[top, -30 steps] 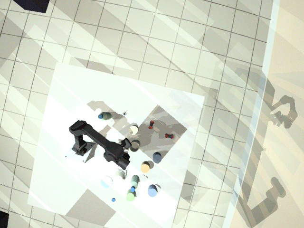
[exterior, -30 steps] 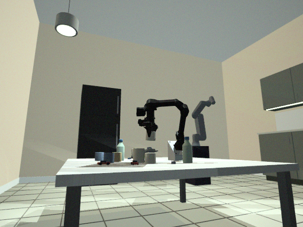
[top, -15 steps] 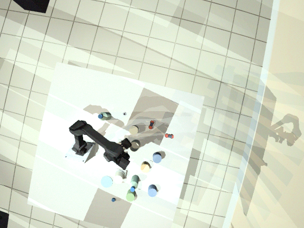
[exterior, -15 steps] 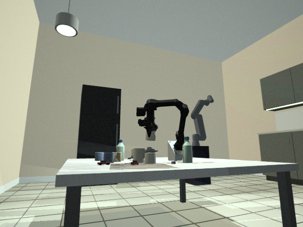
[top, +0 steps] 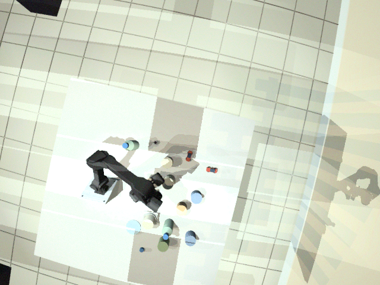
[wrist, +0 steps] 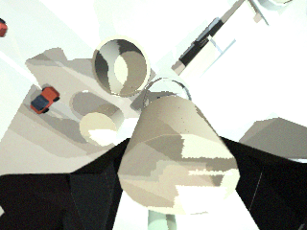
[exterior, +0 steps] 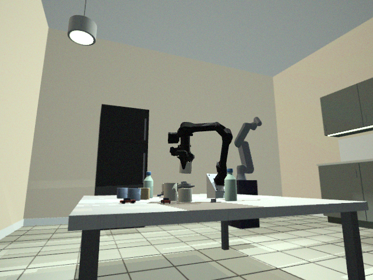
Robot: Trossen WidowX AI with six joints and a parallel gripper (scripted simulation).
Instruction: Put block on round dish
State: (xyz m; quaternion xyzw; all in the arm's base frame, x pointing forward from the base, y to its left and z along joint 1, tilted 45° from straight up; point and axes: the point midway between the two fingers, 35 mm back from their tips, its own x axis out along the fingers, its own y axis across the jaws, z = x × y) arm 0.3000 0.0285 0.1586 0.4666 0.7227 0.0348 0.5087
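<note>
Now: gripper tip 80 mm above the pale grey block and 20 mm to the left of it. From my gripper tip the other things lie so: cream cup: 290 mm to the right, 110 mm below, 30 mm ahead; then small balance: 150 mm below, 140 mm to the right, 20 mm ahead; then orange cup: 200 mm ahead, 140 mm to the right, 130 mm below.
</note>
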